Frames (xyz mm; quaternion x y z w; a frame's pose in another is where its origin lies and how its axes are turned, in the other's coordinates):
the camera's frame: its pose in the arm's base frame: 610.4 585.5 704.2 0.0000 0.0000 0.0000 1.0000
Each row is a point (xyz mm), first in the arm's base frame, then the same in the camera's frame.
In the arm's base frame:
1: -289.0 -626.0 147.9
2: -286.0 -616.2 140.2
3: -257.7 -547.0 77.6
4: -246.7 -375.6 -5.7
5: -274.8 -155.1 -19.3
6: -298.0 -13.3 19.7
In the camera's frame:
1: -899.4 -1211.5 -556.3
2: -896.4 -1201.7 -564.0
3: -868.1 -1132.5 -626.6
4: -857.1 -961.1 -709.9
5: -885.2 -740.6 -723.5
6: -908.4 -598.8 -684.5

